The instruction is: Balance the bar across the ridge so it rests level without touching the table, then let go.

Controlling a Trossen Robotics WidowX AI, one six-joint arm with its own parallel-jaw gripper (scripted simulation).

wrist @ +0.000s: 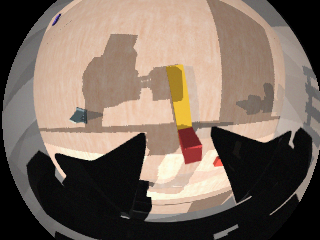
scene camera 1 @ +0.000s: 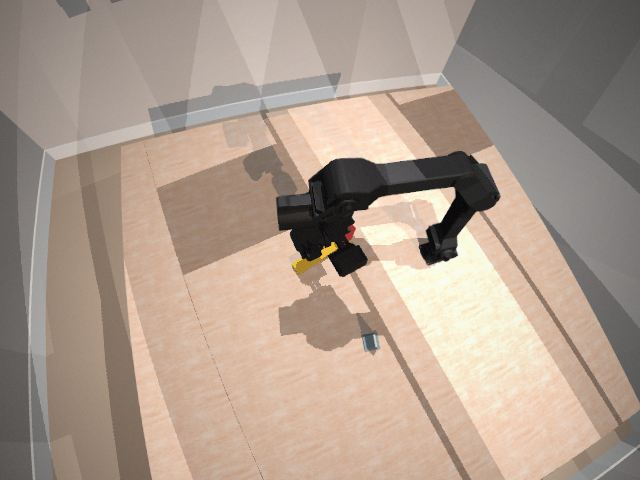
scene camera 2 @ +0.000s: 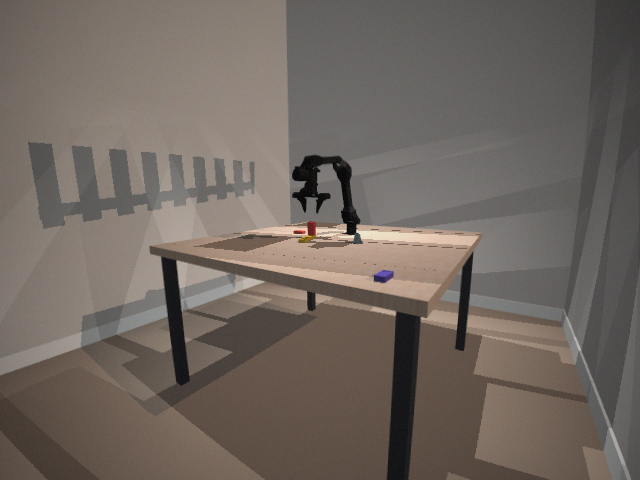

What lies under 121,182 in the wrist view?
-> My gripper.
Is my gripper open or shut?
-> Open.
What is my gripper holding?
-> Nothing.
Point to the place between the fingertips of my gripper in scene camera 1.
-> At 327,244
